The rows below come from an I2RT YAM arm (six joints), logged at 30 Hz.
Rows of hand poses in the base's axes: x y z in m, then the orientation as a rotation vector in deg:
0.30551, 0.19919, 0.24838, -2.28, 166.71, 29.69
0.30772, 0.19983, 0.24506, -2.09, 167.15, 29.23
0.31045, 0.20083, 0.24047, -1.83, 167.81, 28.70
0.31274, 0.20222, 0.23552, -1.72, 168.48, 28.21
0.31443, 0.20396, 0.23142, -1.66, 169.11, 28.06
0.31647, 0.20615, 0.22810, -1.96, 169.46, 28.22
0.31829, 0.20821, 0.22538, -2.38, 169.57, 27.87
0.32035, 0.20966, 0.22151, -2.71, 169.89, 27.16
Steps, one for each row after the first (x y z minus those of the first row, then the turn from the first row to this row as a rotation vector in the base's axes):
0.00221, 0.00064, -0.00332, -0.35, 0.37, -0.10
0.00494, 0.00164, -0.00791, -0.76, 0.95, -0.22
0.00723, 0.00303, -0.01286, -1.16, 1.53, -0.23
0.00892, 0.00477, -0.01696, -1.33, 2.13, -0.19
0.01096, 0.00696, -0.02028, -1.29, 2.46, 0.08
0.01278, 0.00902, -0.02300, -1.56, 2.47, 0.34
0.01484, 0.01047, -0.02687, -2.08, 2.64, 0.54

